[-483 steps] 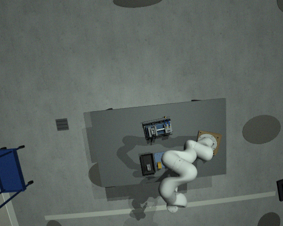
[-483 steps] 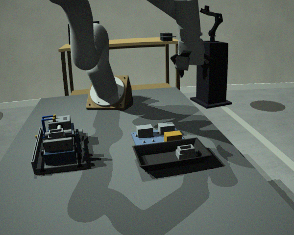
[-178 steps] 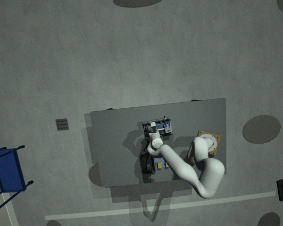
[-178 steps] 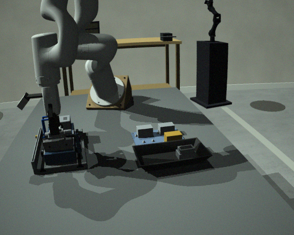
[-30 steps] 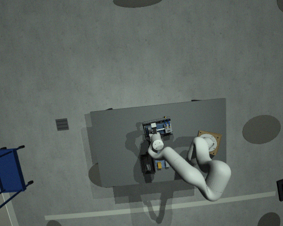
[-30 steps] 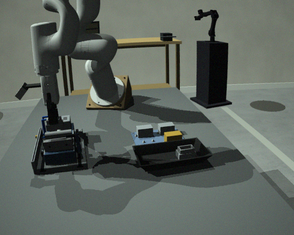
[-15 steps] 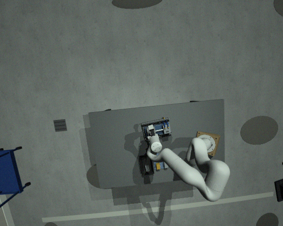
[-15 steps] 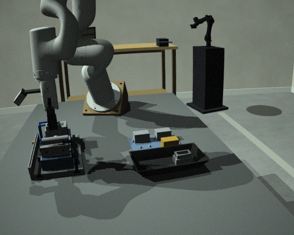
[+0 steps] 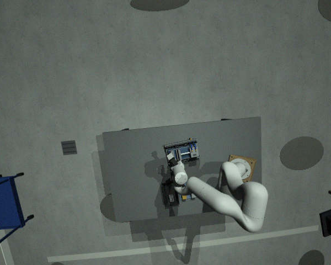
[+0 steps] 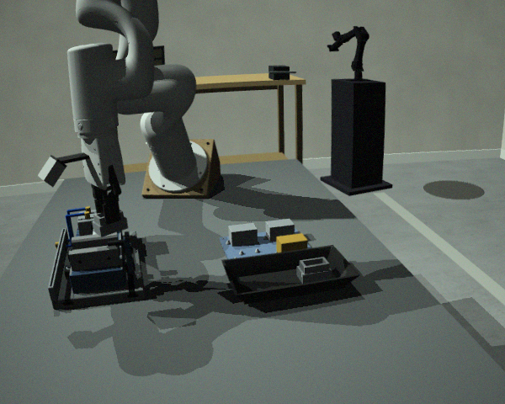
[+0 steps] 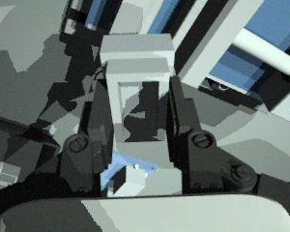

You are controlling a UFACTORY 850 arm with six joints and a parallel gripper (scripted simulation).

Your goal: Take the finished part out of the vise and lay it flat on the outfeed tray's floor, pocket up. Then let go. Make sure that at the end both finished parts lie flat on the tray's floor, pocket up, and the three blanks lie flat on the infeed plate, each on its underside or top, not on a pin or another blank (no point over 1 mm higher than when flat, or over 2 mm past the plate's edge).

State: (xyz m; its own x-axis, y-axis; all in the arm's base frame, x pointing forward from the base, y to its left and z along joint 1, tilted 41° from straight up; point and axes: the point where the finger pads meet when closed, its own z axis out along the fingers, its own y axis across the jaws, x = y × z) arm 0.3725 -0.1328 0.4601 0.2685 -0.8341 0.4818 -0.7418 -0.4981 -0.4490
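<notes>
Now: hand 11 cm past the white screw rod, 3 cm to the left of it and 9 cm above it. The rest, counted from my hand: yellow block: 3 cm ahead, 38 cm to the left, 14 cm below; then blue plate: 2 cm behind, 34 cm to the left, 16 cm below.
</notes>
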